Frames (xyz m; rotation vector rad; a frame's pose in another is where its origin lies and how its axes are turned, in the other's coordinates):
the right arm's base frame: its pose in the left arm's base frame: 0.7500 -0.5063 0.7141 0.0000 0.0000 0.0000
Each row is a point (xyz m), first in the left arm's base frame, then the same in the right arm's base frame.
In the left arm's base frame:
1: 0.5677 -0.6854 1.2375
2: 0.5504 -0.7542 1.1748
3: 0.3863 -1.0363 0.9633
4: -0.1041 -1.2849 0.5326
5: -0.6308 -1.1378 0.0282
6: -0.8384 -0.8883 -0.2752
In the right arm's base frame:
1: -0.1823 -0.1791 0.5234
2: -0.1996 -0.2479 0.4607
3: -0.3637 -0.5300 0.2492
4: -0.8541 -0.7786 -0.1815
5: -1.3808 -0.6315 -0.6859
6: -1.5884 -0.3820 -0.9893

